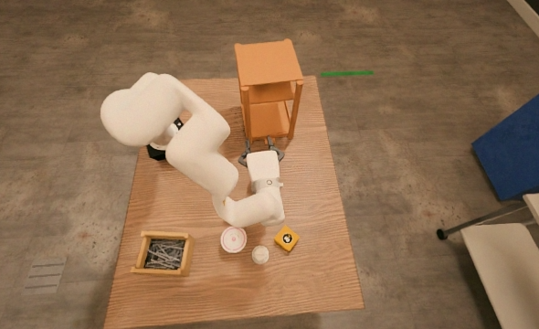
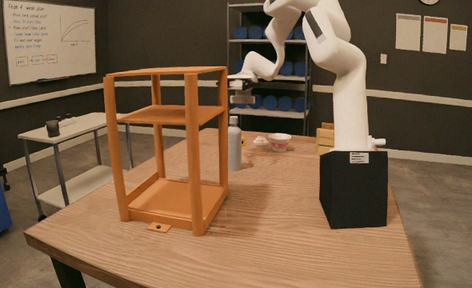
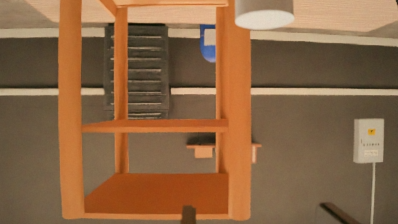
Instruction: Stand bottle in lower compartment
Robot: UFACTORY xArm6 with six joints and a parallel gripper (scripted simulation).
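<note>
Now: the grey bottle 170 mm below my hand. Also, from my hand: orange shelving unit: 100 mm ahead, 300 mm to the left, 110 mm below.
</note>
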